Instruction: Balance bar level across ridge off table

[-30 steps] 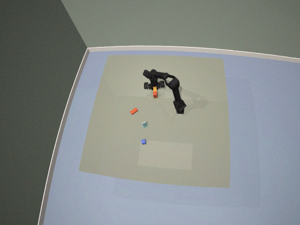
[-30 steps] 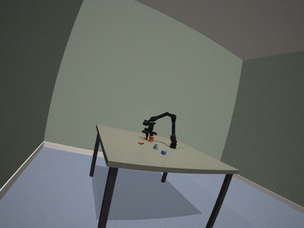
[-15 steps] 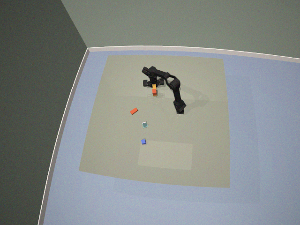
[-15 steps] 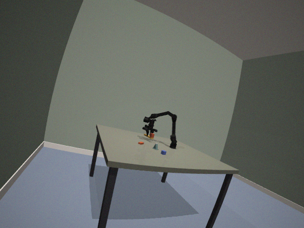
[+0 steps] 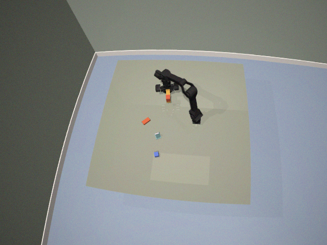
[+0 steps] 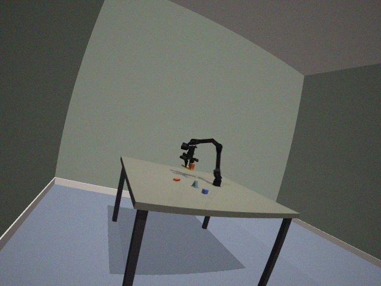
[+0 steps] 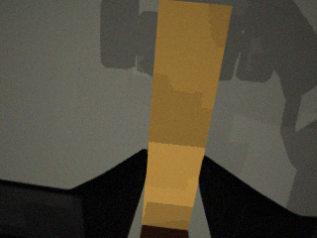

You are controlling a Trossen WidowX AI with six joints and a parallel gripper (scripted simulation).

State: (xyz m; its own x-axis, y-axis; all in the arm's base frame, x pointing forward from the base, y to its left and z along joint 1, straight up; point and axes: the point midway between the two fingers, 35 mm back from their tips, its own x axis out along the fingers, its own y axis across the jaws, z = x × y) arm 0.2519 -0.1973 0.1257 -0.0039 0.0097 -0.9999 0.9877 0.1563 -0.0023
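Now: the flat orange-red piece 24 cm to the left of my gripper tip, 17 cm ahead of it and 8 cm below it. Also, from my gripper tip: blue cube: 52 cm to the left, 7 cm below, 4 cm ahead.
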